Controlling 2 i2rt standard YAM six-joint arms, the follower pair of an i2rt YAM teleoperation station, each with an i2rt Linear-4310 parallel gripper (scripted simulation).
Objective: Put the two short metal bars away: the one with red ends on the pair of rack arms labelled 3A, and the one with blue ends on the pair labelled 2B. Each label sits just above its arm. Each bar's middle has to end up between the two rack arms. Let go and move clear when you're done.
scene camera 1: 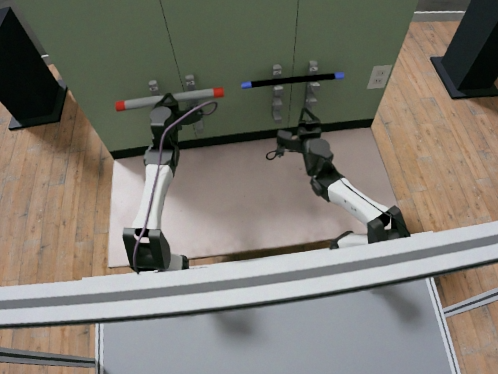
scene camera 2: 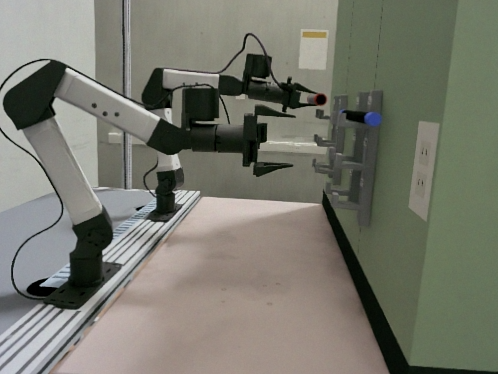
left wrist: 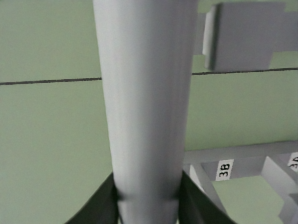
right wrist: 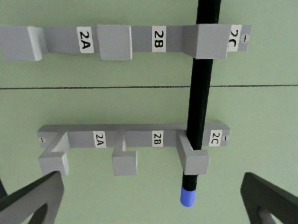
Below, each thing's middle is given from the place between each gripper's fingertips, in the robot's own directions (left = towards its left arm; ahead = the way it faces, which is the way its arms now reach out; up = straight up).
Now: right hand (scene camera 2: 294, 141) 160 mm short of the outlet plate (scene camera 2: 427, 131) and 310 mm to the left of it. Also, from my right hand: red-ended grey bar (scene camera 1: 215, 92) (70 mm ahead, 410 mm to the left, 90 mm above).
Right now the red-ended grey bar is right at my left hand. Also, from my left hand: outlet plate (72 cm to the right, 9 cm below, 9 cm ahead).
